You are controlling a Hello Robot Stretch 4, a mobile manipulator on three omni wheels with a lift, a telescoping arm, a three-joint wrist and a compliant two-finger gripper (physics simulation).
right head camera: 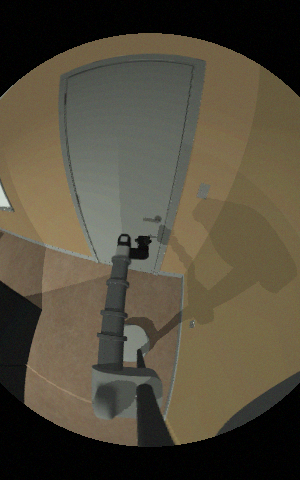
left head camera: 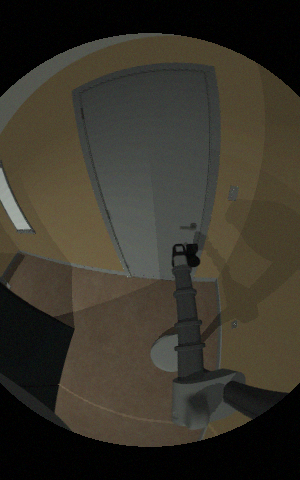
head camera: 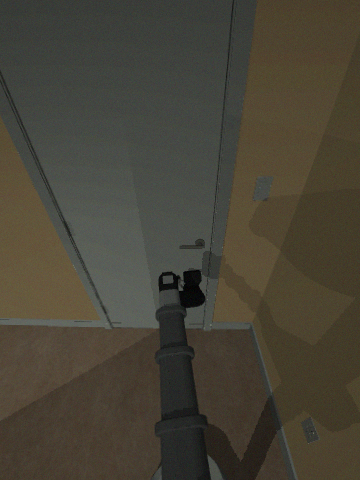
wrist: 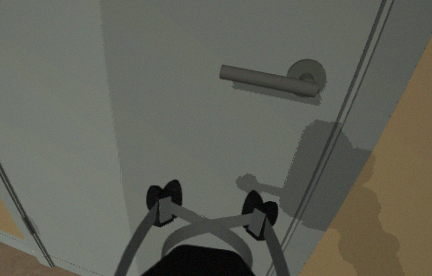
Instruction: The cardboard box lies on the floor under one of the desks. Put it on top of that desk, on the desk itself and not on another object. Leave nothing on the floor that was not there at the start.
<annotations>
same spot on grey door: (right head camera: pixel 126 123) = (head camera: pixel 132 88)
</annotations>
